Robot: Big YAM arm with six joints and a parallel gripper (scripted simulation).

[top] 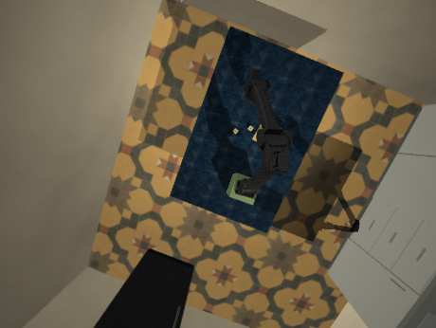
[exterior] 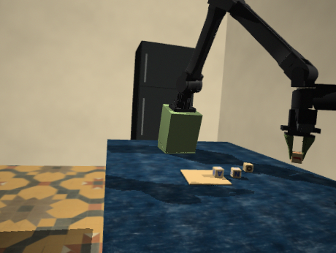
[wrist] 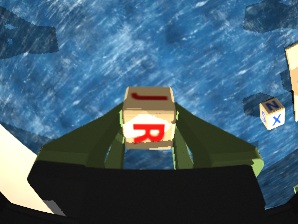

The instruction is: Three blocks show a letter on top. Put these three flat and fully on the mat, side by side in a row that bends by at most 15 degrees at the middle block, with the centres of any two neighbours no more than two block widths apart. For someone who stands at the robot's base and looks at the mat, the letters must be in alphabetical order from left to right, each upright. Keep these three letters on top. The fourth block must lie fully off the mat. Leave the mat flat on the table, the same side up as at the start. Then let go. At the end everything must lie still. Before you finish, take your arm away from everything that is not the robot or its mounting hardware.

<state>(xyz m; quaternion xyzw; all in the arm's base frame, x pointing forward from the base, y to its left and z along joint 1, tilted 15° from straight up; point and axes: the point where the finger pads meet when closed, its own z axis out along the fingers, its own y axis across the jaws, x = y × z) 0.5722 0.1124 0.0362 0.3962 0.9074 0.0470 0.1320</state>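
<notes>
The tan mat is 200 mm behind my hand, 190 mm to the right of it and 110 mm below it.
</notes>
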